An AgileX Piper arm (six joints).
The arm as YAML. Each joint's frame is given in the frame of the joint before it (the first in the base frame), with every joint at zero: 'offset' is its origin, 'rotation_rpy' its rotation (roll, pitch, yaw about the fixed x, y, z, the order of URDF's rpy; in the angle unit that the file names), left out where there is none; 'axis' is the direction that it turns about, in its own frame. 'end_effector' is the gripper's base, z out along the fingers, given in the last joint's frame.
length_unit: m
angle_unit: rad
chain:
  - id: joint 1
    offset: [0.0, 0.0, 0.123]
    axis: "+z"
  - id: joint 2
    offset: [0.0, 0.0, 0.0]
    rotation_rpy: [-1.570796, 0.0, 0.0]
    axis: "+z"
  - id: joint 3
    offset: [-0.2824, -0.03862, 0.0]
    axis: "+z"
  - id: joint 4
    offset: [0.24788, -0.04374, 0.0]
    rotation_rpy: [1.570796, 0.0, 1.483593]
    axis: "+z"
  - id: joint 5
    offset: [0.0, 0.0, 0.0]
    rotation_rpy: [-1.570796, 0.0, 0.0]
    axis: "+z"
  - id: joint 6
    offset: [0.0, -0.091, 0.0]
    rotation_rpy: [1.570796, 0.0, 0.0]
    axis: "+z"
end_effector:
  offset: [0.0, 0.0, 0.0]
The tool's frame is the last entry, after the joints.
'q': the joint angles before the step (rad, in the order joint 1, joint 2, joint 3, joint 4, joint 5, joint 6). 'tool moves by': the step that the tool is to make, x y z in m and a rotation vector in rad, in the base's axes. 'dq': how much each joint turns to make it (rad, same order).
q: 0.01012 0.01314 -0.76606 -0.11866 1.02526 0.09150
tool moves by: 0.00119 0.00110 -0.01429 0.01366 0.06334 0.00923
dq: 0.00003 -0.02175 0.03769 0.01691 0.04745 -0.00097
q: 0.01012 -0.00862 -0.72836 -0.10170 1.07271 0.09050
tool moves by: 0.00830 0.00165 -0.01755 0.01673 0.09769 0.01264
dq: -0.00001 -0.00033 0.05589 0.02144 0.04213 -0.00001
